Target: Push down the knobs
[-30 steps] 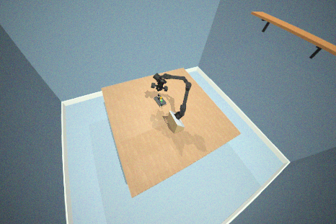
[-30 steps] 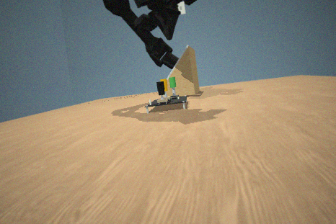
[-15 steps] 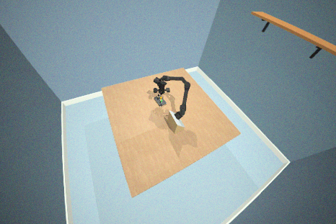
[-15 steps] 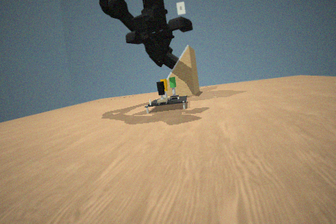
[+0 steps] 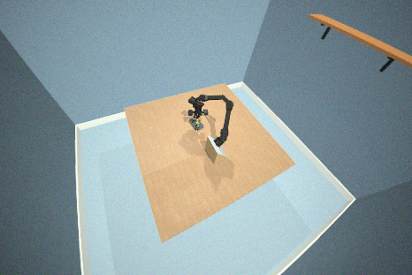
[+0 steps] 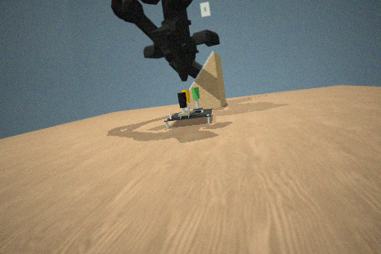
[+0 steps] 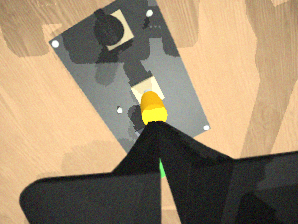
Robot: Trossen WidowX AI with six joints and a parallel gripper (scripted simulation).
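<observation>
Now: the yellow knob 4 cm below my gripper tip. Round my gripper tip: black knob (6 cm ahead, 1 cm to the left, 4 cm below).
</observation>
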